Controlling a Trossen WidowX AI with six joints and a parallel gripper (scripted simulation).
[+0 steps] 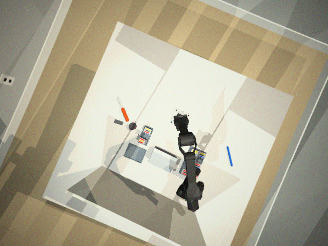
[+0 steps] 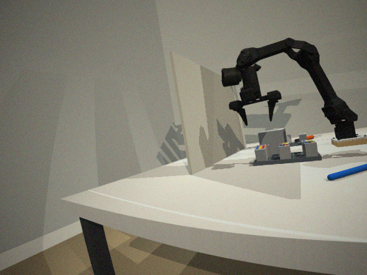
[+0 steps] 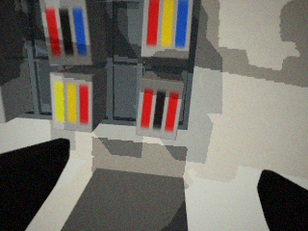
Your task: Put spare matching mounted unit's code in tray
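The grey block lies 10 cm below my gripper tip and 1 cm behind it. The rest, counted from my gripper tip: grey mounted unit 17 cm to the right, 9 cm below; blue pen 25 cm behind, 20 cm to the left, 13 cm below; pale panel 23 cm ahead, 15 cm to the right, 9 cm above.
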